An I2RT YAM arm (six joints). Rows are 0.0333 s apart.
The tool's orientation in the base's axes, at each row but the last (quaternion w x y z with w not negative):
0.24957, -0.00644, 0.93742, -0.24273
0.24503, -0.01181, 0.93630, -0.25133
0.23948, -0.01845, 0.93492, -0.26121
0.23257, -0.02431, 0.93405, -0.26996
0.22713, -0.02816, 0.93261, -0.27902
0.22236, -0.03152, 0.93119, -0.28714
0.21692, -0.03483, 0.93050, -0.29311
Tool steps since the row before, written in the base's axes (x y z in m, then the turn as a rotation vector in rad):
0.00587, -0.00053, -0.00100, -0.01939, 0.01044, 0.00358
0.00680, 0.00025, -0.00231, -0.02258, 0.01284, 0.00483
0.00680, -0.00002, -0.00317, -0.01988, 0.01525, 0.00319
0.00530, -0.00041, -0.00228, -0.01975, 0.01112, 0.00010
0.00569, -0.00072, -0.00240, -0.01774, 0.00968, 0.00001
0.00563, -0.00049, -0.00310, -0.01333, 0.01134, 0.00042
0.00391, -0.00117, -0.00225, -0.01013, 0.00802, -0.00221
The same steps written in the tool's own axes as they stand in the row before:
-0.00460, 0.00063, 0.00376, 0.01392, 0.00545, -0.01656
-0.00497, 0.00201, 0.00479, 0.01581, 0.00663, -0.02010
-0.00462, 0.00218, 0.00549, 0.01375, 0.00977, -0.01880
-0.00369, 0.00125, 0.00428, 0.01565, 0.00785, -0.01440
-0.00399, 0.00110, 0.00464, 0.01414, 0.00684, -0.01272
-0.00374, 0.00168, 0.00497, 0.00971, 0.00830, -0.01198
-0.00245, 0.00054, 0.00393, 0.00846, 0.00723, -0.00693

